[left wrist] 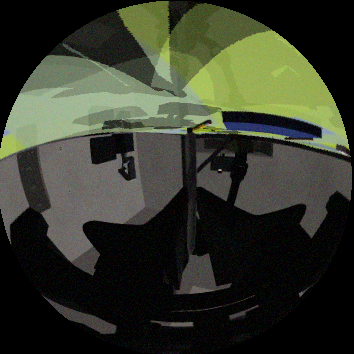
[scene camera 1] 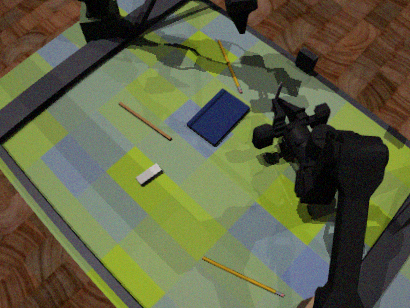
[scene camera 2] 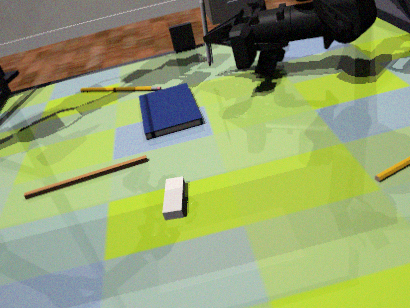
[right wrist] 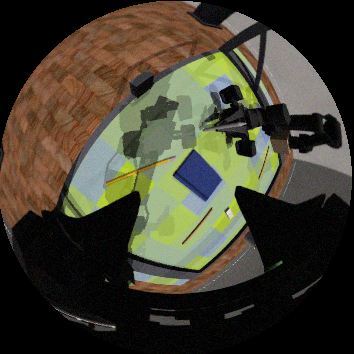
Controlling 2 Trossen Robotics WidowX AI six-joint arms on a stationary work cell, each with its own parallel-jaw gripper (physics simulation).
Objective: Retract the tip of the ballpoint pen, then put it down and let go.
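Frame: origin at the left arm's base, x left, y back, z up, level; metres.
Seen in the pictures: left gripper, fingertip midpoint: (left wrist: 190, 191) (scene camera 1: 274, 98) (scene camera 2: 204, 38) (right wrist: 215, 127); right gripper, fingertip midpoint: (scene camera 1: 239, 24) (right wrist: 188, 193); left arm's base at its link origin: (right wrist: 289, 141); right arm's base at its link origin: (scene camera 1: 97, 8) (right wrist: 117, 281).
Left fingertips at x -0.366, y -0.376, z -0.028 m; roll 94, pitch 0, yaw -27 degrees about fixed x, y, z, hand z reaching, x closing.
Observation:
Offsets run from my left fingertips to a thing's top centre.
The ballpoint pen @[dx +0.003, dy +0.005, dz +0.079 m] (scene camera 1: 278, 92) (scene camera 2: 209, 54) (left wrist: 190, 170) is slim and grey. It stands nearly upright in my left gripper (scene camera 1: 277, 103) (scene camera 2: 207, 39) (left wrist: 191, 200), which is shut on it. In scene camera 2 part of the pen shows above the fingers and part below. Its lower end is low over the patterned table; whether it touches is unclear. In the right wrist view the pen (right wrist: 220, 127) shows beside the dark left arm. The writing tip is too small and dark to judge. My right gripper (right wrist: 188, 193) is open and empty, high over the table.
A blue notebook @[dx +0.091, dy -0.095, dz -0.065 m] (scene camera 1: 219, 117) (scene camera 2: 172, 111) (right wrist: 198, 175) lies near the pen. A yellow pencil @[dx -0.054, dy -0.180, dz -0.070 m] (scene camera 1: 229, 65) (scene camera 2: 120, 89) (right wrist: 142, 170), a brown stick @[dx +0.221, dy -0.229, dz -0.070 m] (scene camera 1: 145, 121) (scene camera 2: 86, 177), a white eraser @[dx +0.319, dy -0.115, dz -0.065 m] (scene camera 1: 149, 174) (scene camera 2: 174, 197) and another pencil @[dx +0.356, dy +0.198, dz -0.070 m] (scene camera 1: 242, 276) lie around. A black block @[dx -0.190, dy -0.023, dz -0.019 m] (scene camera 1: 306, 61) (scene camera 2: 182, 37) stands by the table edge.

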